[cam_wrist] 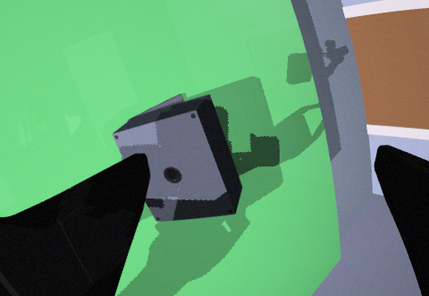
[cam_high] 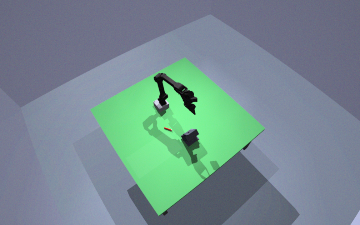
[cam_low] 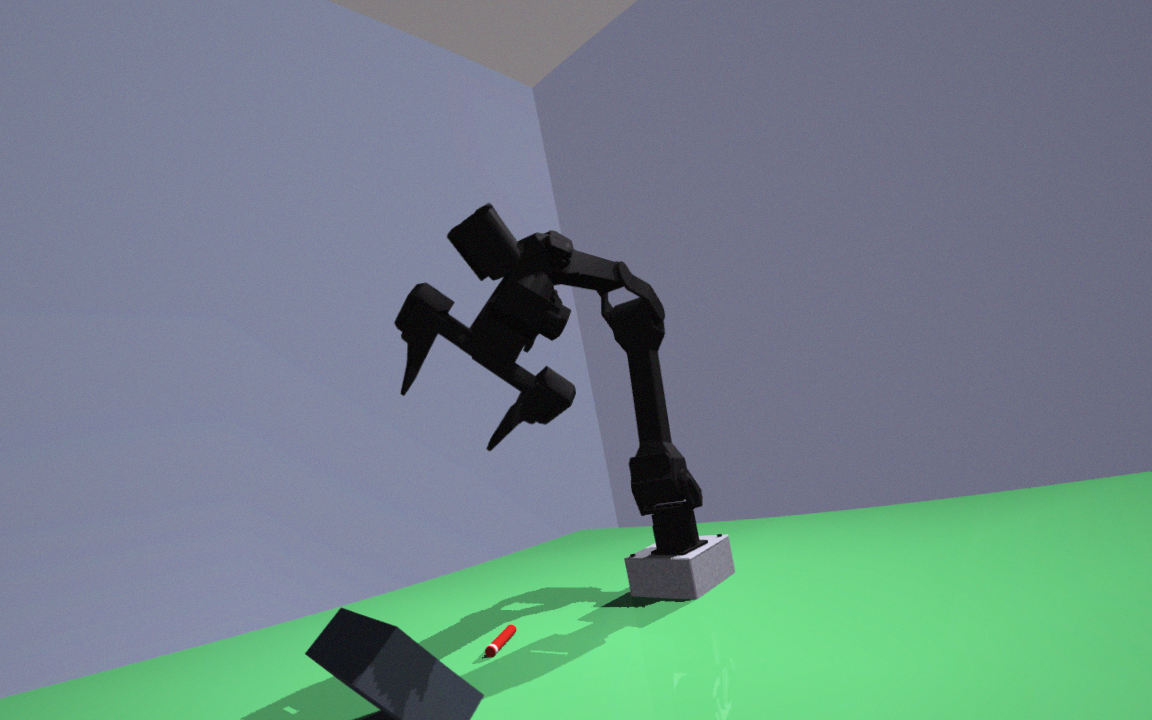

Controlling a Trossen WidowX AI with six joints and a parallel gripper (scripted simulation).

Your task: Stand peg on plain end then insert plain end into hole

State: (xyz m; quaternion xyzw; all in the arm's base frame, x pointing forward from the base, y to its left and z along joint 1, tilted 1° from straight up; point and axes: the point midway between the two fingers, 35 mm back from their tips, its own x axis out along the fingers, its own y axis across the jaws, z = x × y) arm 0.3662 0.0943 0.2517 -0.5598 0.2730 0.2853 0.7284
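My gripper tip is now 11 cm past the red peg, 19 cm to the left of it and 28 cm above it. Round my gripper tip: grey sloped panel 7 cm ahead, 7 cm to the right, 22 cm below.
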